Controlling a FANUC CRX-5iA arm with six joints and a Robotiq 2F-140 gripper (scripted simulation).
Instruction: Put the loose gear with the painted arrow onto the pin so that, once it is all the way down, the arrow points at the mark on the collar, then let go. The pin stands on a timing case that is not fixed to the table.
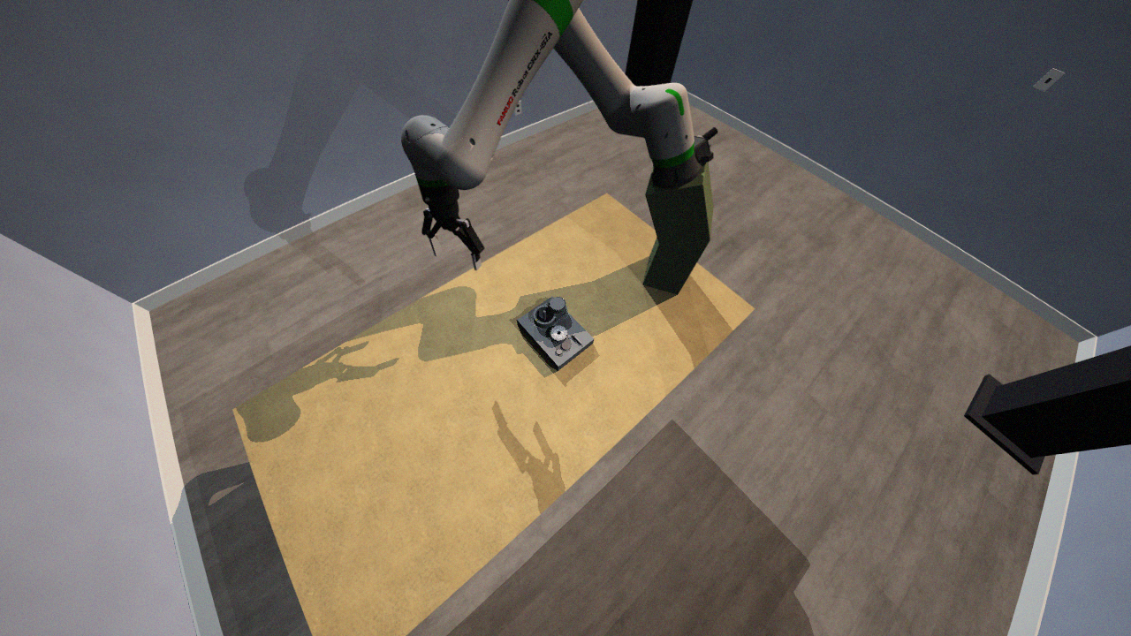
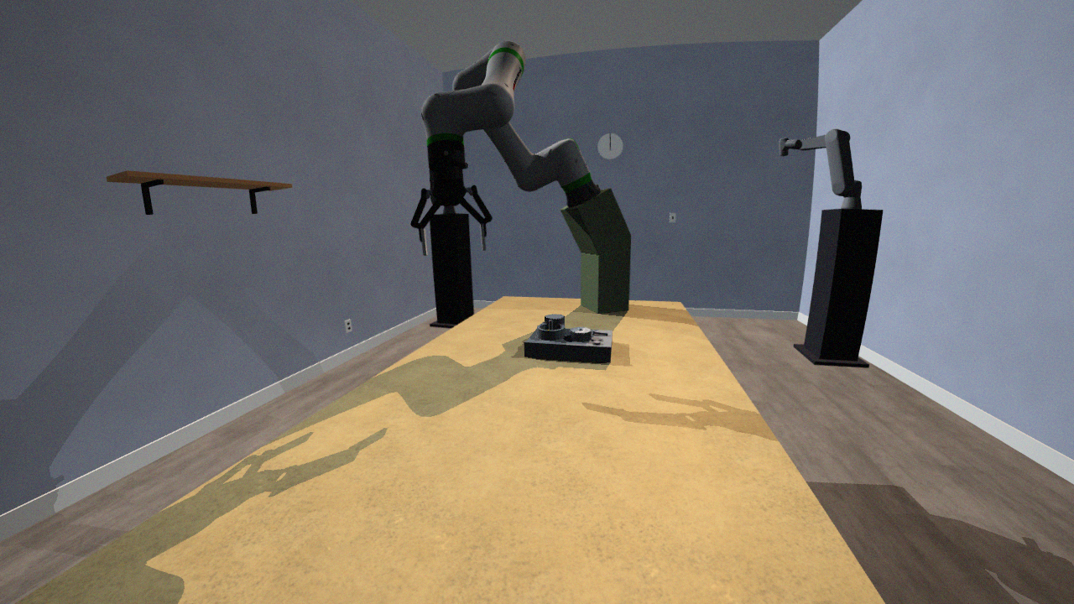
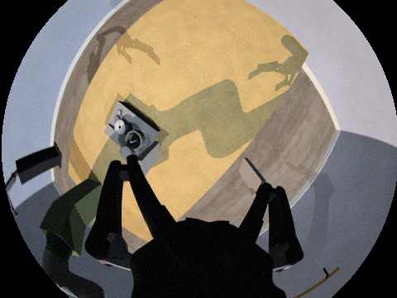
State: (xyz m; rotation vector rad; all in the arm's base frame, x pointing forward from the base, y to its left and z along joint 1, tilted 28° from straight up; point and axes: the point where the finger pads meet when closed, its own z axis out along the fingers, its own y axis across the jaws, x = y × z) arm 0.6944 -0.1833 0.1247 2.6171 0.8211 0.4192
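My hand is 29 cm to the right of the light toothed gear, 26 cm above it and 18 cm past it. The rest, counted from my hand: peg 33 cm to the left, 27 cm below, 23 cm behind.
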